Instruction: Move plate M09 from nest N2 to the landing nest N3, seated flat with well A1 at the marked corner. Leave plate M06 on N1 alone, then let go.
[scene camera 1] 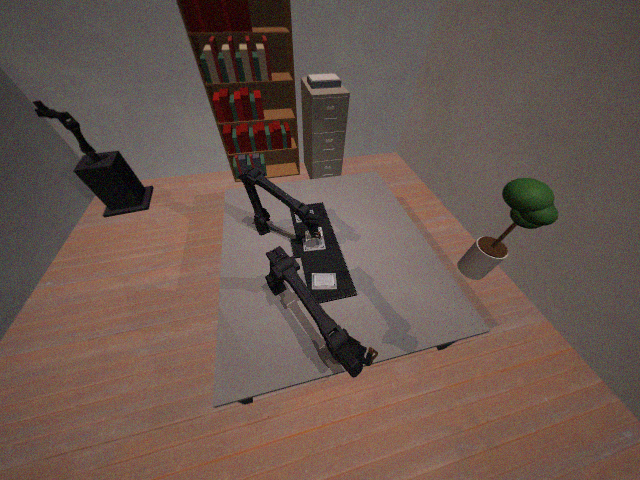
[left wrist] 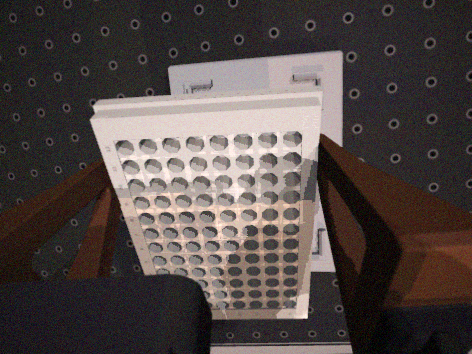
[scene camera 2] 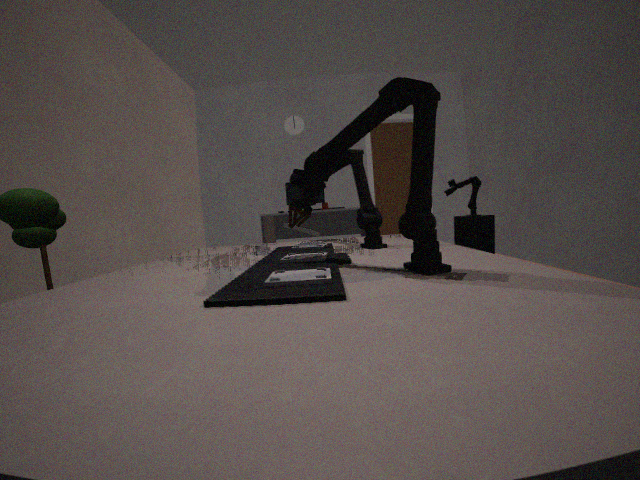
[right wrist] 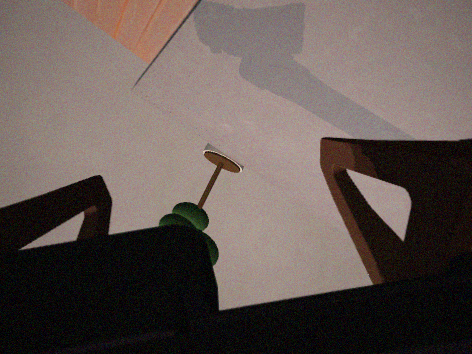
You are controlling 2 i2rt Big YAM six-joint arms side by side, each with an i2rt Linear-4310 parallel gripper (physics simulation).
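Observation:
My left gripper (scene camera 1: 314, 234) (scene camera 2: 298, 219) (left wrist: 213, 156) is shut on a white many-welled plate (scene camera 2: 311, 230) (left wrist: 210, 205), held across its width. The plate is tilted and hangs above the middle white nest (scene camera 1: 314, 249) (left wrist: 250, 75), whose corner brackets show past its far edge. Its label is too small to read. Another white nest (scene camera 1: 324, 281) lies nearer in scene camera 1, and one (scene camera 1: 298, 218) lies farther, partly hidden by the arm. I cannot tell their numbers or make out M06. My right gripper (scene camera 1: 371, 355) (right wrist: 214, 169) is open and empty, far from the nests.
The nests lie in a row on a black perforated board (scene camera 1: 338, 266) (scene camera 2: 268, 297) on the grey table (scene camera 1: 413, 289). The right arm (scene camera 1: 315, 310) reaches past the board's near end. A potted plant (scene camera 1: 478, 258) stands beyond the table's right side.

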